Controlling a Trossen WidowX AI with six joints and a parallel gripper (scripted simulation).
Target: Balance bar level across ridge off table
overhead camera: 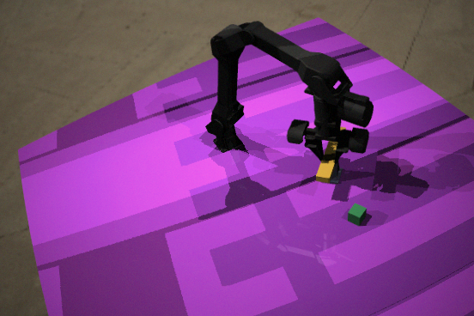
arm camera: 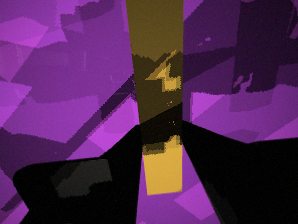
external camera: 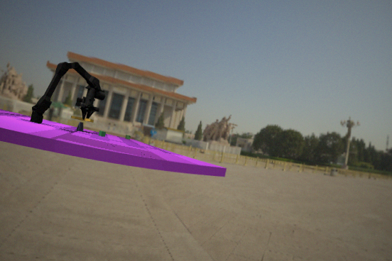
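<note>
Now: the small green cube 13 cm ahead of my gripper tip, 1 cm to the right of it and 6 cm below it. Also, from my gripper tip: yellow bar (2 cm behind, 2 cm to the left).
</note>
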